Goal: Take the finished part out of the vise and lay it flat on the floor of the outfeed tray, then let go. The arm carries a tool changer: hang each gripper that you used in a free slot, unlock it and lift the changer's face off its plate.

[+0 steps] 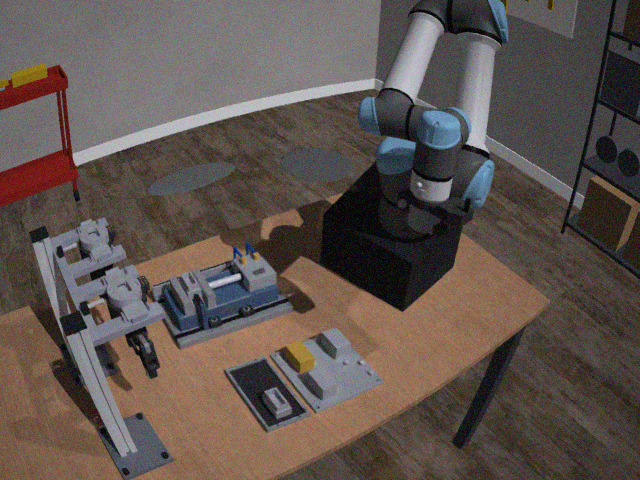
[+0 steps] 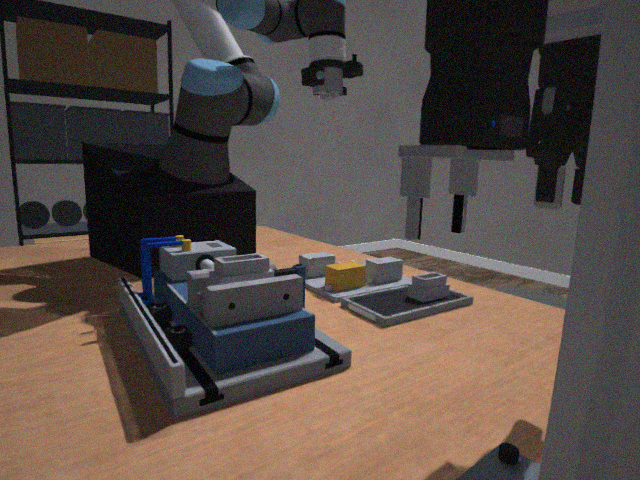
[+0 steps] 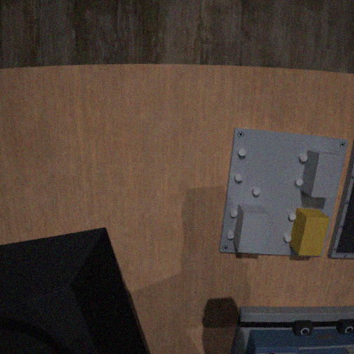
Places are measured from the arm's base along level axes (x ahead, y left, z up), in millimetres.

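Pixels of known places: hand, its tool point: (image 2: pixel 327 94); arm's base, origin of its link: (image 2: pixel 194 170).
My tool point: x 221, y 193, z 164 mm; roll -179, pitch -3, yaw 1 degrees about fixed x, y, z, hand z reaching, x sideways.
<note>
Ahead of a thing's pixels: the offset from my tool point to its top centre. "pt": to the spot under its first point.
The arm's changer face (image 2: pixel 329 86) is bare and hangs high over the table, well away from the vise. A parallel gripper (image 2: pixel 435 222) hangs in the stand with its fingers apart and empty. An adaptive gripper (image 2: pixel 564 193) hangs beside it, fingers also apart, partly hidden by the stand's post. A light grey part {390 mm right, 280 mm ahead, 243 mm down} (image 1: pixel 190 280) (image 2: pixel 241 263) with a rectangular pocket sits between the jaws of the blue vise {380 mm right, 209 mm ahead, 259 mm down} (image 1: pixel 258 293) (image 2: pixel 263 338) (image 3: pixel 290 341). A similar grey part {49 mm right, 301 mm ahead, 316 mm down} (image 1: pixel 277 403) (image 2: pixel 429 287) lies pocket up in the dark-floored tray {pt 97 mm right, 340 mm ahead, 345 mm down} (image 1: pixel 247 399) (image 2: pixel 427 312) (image 3: pixel 341 220).
A grey plate {68 mm right, 146 mm ahead, 350 mm down} (image 1: pixel 356 387) (image 3: pixel 270 165) beside the tray bears a yellow block {119 mm right, 179 mm ahead, 313 mm down} (image 1: pixel 299 356) (image 2: pixel 345 276) (image 3: pixel 311 232), two grey blocks and several pegs. The gripper stand (image 1: pixel 95 384) (image 2: pixel 599 258) rises beside the vise. The arm's black pedestal (image 1: pixel 387 258) (image 2: pixel 170 211) stands behind.
</note>
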